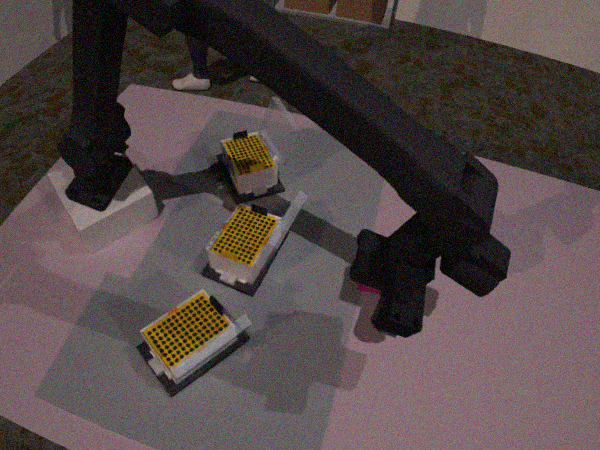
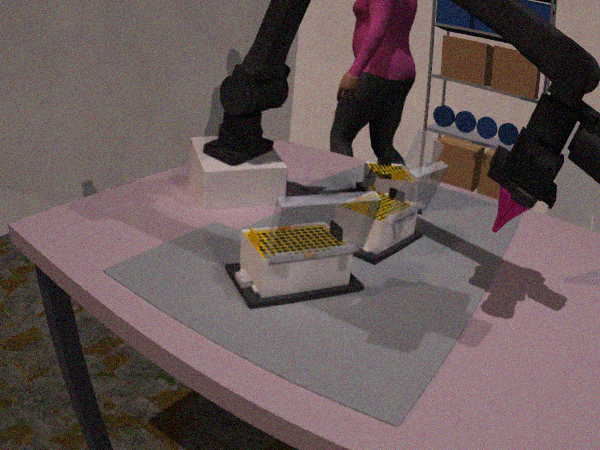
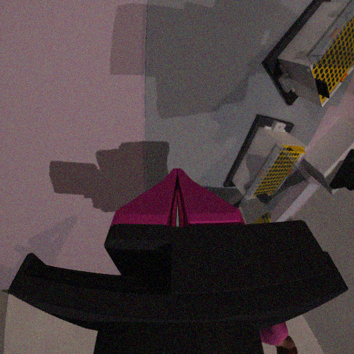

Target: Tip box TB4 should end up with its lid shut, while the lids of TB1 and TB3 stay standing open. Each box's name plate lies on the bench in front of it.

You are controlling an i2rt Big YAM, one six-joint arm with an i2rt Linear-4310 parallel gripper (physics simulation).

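Pixels of known places: gripper, fingertip midpoint: [image 1: 359,286] [image 2: 494,230]; arm's base, link origin: [image 1: 100,181] [image 2: 238,150].
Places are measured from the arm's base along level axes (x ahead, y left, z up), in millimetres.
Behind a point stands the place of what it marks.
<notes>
Three white tip boxes with yellow racks stand in a row on black bases: the near box [image 1: 186,329] [image 2: 300,272] @[x 312, y -249, z -48 mm], the middle box [image 1: 245,235] [image 2: 392,232] @[x 346, y -43, z -52 mm] [image 3: 262,145] and the far box [image 1: 260,181] @[x 281, y 143, z -54 mm]. The clear near lid [image 1: 242,325] @[x 379, y -222, z 59 mm] [image 2: 320,207] @[x 348, y -279, z 53 mm] and the clear middle lid [image 1: 291,215] @[x 389, y -22, z 59 mm] stand open. The far lid is faint, but seems to stand open too. I cannot read any name plate, so I cannot tell which box is TB4. My gripper [image 2: 496,229] @[x 517, y -93, z 19 mm] [image 3: 176,174] is shut and empty, with magenta fingertips together, held above the bench to the right of the boxes, apart from them.
The boxes stand on a grey mat [image 1: 300,430] @[x 486, y -299, z -84 mm] [image 2: 385,405] @[x 496, y -372, z -84 mm] on the pink bench [image 1: 500,400] @[x 794, y -178, z -87 mm] [image 2: 525,400] @[x 638, y -287, z -87 mm]. The arm's white base block [image 1: 120,225] @[x 60, y -49, z -55 mm] [image 2: 240,187] @[x 56, y -55, z -49 mm] is at the left. A person [image 2: 385,50] and a shelf rack [image 2: 428,100] stand behind the bench.
</notes>
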